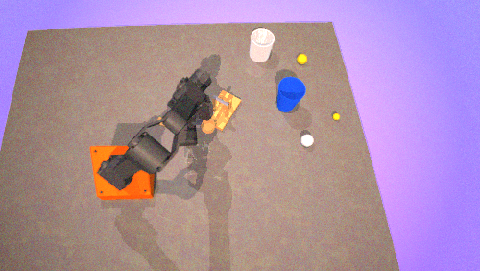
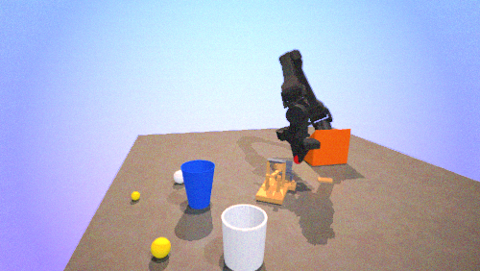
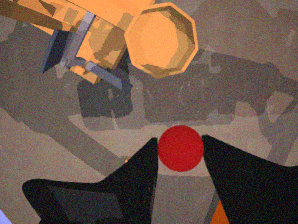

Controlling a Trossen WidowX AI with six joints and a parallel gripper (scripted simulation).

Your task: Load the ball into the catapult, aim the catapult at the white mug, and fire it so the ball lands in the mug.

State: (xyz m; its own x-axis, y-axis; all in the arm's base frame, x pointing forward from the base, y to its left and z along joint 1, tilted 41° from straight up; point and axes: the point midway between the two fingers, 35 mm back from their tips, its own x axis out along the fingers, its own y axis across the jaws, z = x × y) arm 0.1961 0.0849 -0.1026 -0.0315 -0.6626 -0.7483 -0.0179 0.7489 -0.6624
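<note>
My gripper tip is 9 cm past the orange peg, 6 cm to the right of it and 6 cm above it. The rest, counted from my gripper tip: red ball (1 cm above); then blue cup (36 cm ahead, 11 cm to the left, 3 cm below); then white ball (42 cm ahead, 5 cm to the right, 4 cm below).
</note>
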